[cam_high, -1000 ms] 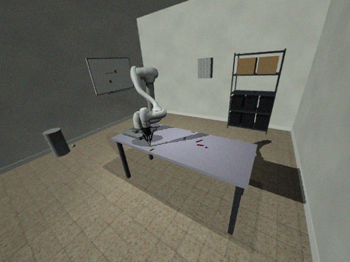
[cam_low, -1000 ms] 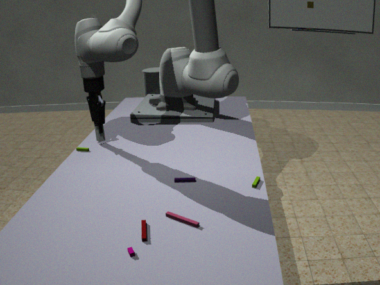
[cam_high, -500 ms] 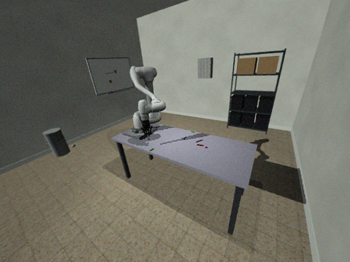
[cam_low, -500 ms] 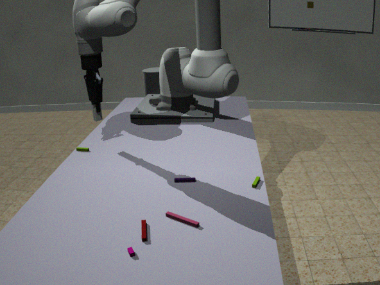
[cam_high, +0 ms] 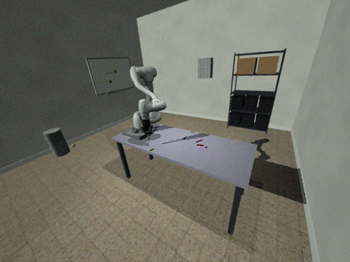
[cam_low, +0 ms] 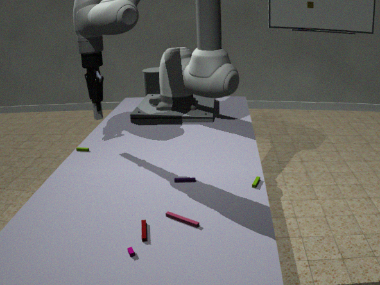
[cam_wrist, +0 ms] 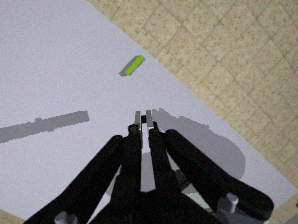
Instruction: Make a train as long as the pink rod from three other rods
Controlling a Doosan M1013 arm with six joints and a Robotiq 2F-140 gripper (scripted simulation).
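My gripper is now 32 cm to the right of the purple rod, 31 cm short of it and 13 cm above it. The rest, counted from my hand: blue rod (3 cm below); red rod (54 cm ahead, 22 cm to the left, 13 cm below); pink rod (50 cm ahead, 31 cm to the left, 13 cm below).
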